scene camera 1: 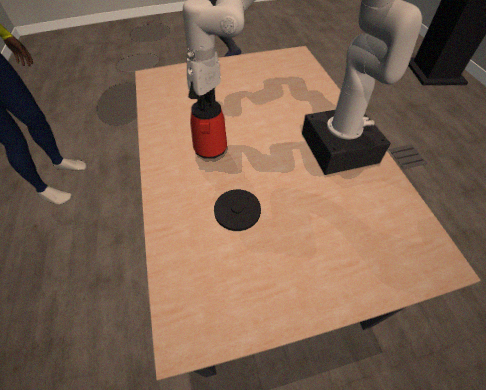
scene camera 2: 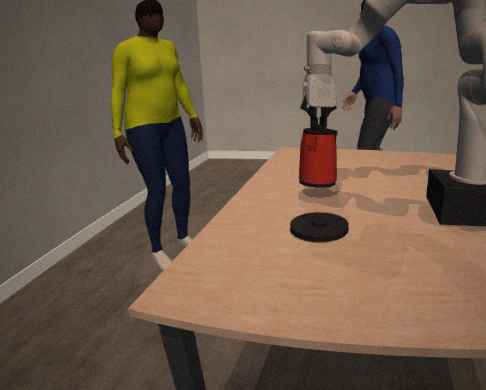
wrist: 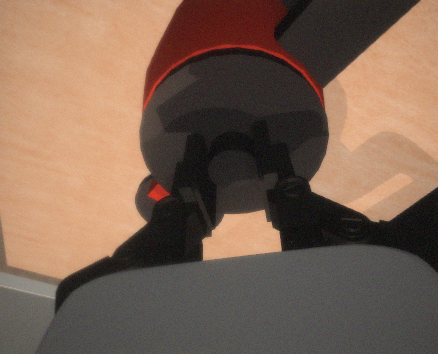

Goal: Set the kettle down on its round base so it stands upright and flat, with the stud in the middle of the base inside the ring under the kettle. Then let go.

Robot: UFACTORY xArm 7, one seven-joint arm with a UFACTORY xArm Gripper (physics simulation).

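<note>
The red kettle (scene camera 1: pixel 210 136) (scene camera 2: pixel 318 159) (wrist: pixel 220 27) with a black lid hangs a little above the table and looks about upright. Its dark handle (wrist: pixel 350 37) shows at the upper right of the wrist view. My gripper (scene camera 1: pixel 206 102) (scene camera 2: pixel 319 125) (wrist: pixel 232 150) points down and is shut on the knob of the kettle's lid. The round black base (scene camera 1: pixel 237 222) (scene camera 2: pixel 320 235) lies flat on the table, apart from the kettle and nearer to both scene cameras. Its small stud (scene camera 1: pixel 238 208) (scene camera 2: pixel 320 222) is in the middle. The ring under the kettle is hidden.
The wooden table (scene camera 1: pixel 280 280) (scene camera 2: pixel 310 300) carries the arm's black mounting block (scene camera 1: pixel 345 150) (scene camera 2: pixel 460 202) to the right of the kettle and base. A person in a yellow top (scene camera 2: pixel 150 80) stands on the left, off the table. A person in blue (scene camera 2: pixel 382 65) stands behind it.
</note>
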